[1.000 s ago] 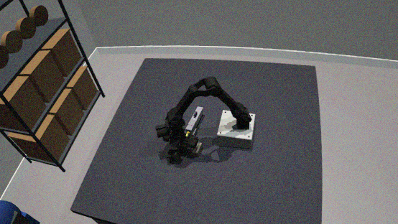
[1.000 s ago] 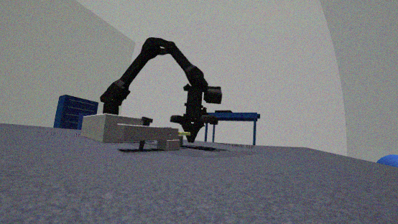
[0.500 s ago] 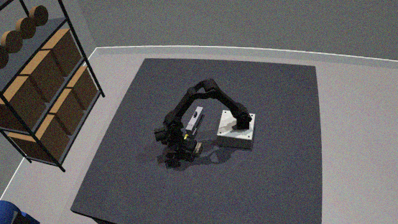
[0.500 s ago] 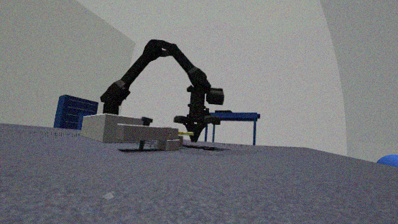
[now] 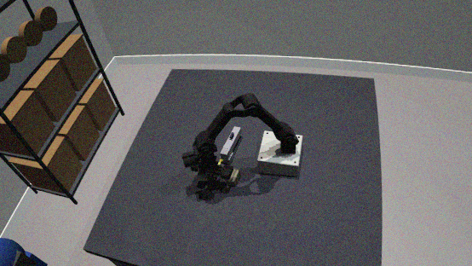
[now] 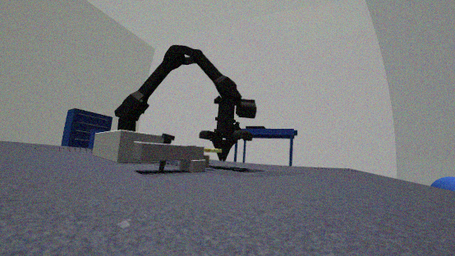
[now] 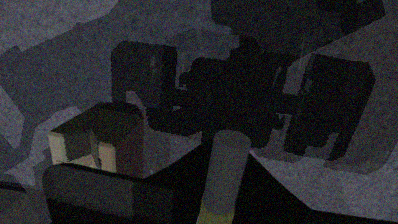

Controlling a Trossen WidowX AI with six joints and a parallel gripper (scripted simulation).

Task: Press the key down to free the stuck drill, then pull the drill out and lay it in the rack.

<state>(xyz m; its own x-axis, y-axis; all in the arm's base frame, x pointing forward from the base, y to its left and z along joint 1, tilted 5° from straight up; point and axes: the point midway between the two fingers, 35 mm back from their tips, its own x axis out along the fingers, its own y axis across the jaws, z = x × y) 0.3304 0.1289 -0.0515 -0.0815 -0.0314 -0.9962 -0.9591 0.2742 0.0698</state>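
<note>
My gripper tip is 4 cm to the left of the drill, 3 cm below it and 1 cm past it. Round my gripper tip: black key (22 cm to the right, 6 cm behind, 3 cm above); tan block (8 cm behind, 1 cm to the right, 1 cm below).
</note>
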